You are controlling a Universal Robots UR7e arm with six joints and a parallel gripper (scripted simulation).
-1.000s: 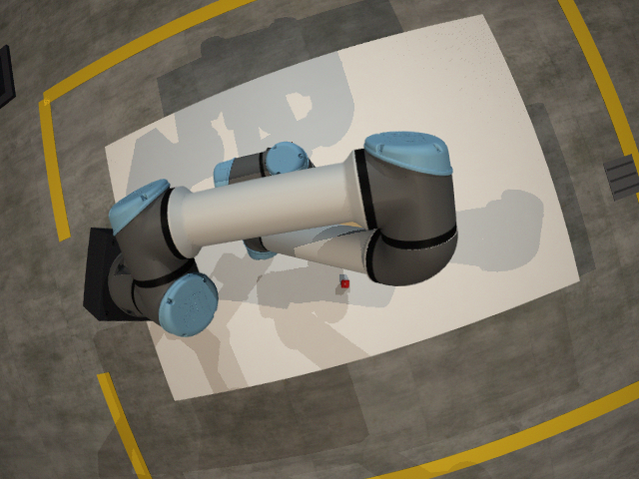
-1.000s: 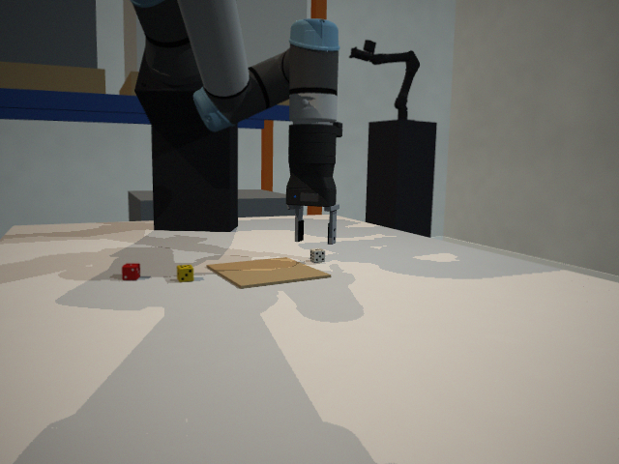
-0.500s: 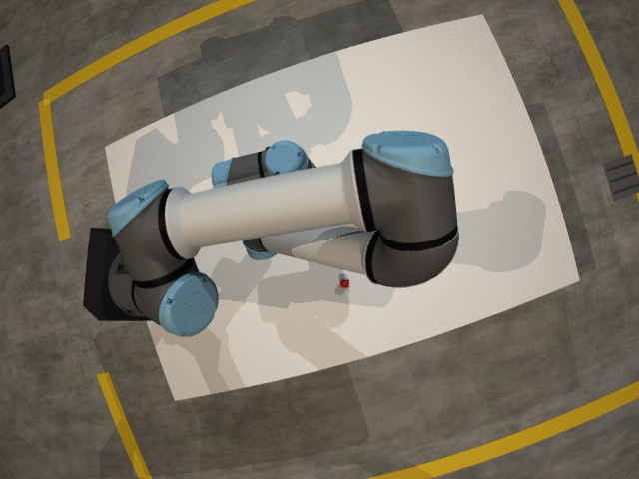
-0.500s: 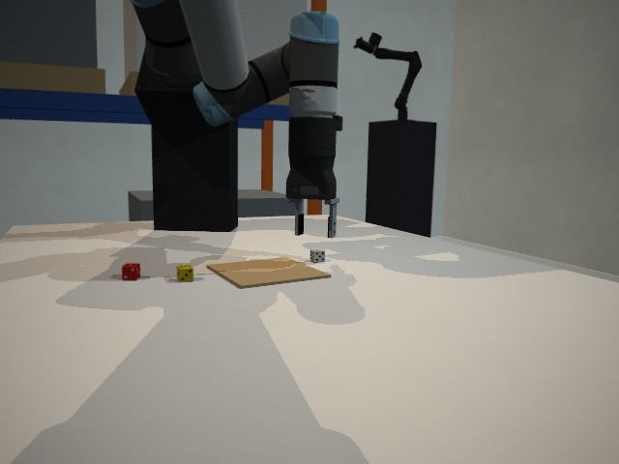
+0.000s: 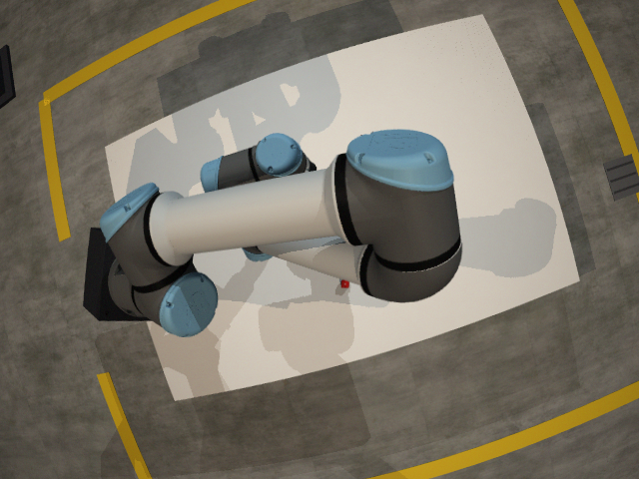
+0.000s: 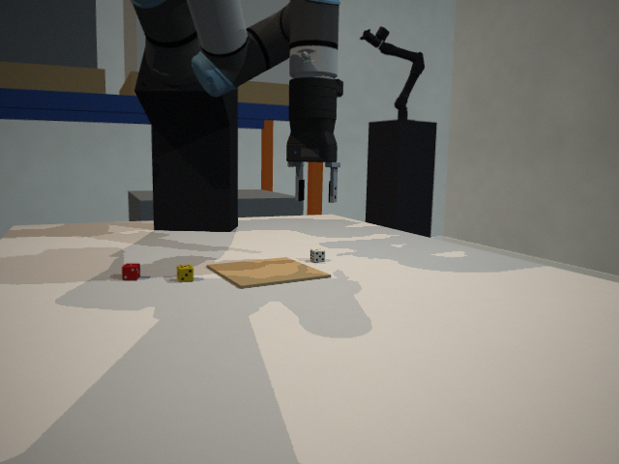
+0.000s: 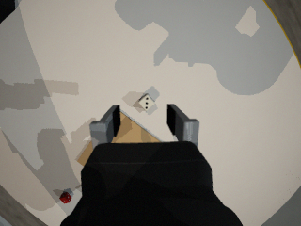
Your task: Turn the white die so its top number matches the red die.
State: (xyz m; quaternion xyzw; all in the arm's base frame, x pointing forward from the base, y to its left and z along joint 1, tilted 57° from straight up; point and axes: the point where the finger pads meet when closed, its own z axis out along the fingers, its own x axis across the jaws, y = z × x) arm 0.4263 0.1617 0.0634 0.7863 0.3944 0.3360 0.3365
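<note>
The white die lies 11 cm below my hand and 1 cm ahead of it. From my hand the other things lie so: yellow die (23 cm to the right, 11 cm below, 4 cm ahead); then red die (30 cm to the right, 11 cm below); then tan mat (12 cm below, 11 cm to the right, 4 cm ahead).
</note>
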